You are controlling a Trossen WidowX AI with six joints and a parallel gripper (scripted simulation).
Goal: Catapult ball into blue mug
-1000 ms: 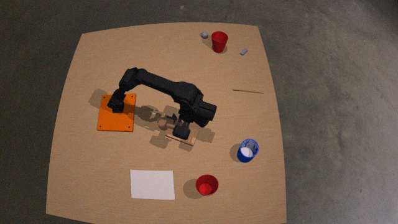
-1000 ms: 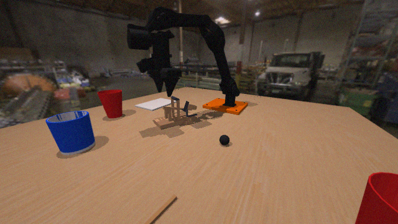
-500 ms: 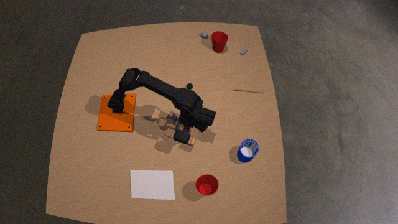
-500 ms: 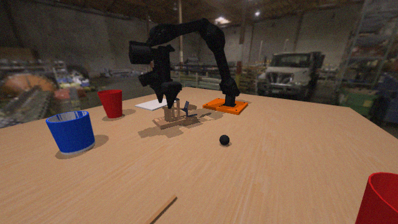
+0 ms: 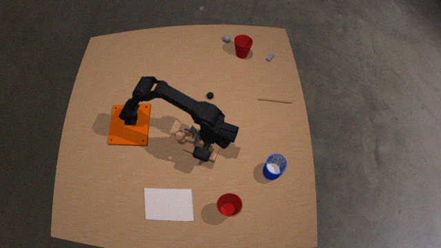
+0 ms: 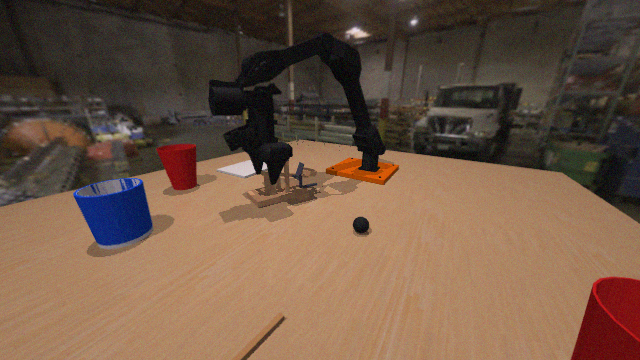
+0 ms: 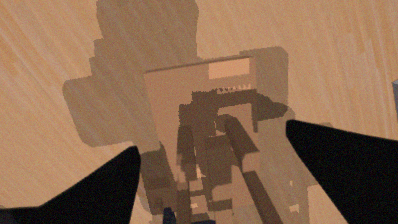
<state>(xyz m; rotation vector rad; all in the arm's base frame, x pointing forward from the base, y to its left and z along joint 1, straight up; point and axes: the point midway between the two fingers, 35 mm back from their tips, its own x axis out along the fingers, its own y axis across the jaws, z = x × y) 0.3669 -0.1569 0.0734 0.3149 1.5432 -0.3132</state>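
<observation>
Now: the black ball 10 mm ahead of my gripper tip, 260 mm to the left of it and 40 mm below it. Also, from my gripper tip: white sheet: 180 mm behind, 250 mm to the right, 50 mm below; blue mug: 260 mm ahead, 110 mm to the right, 30 mm below; wooden catapult: 60 mm behind, 50 mm to the left.
</observation>
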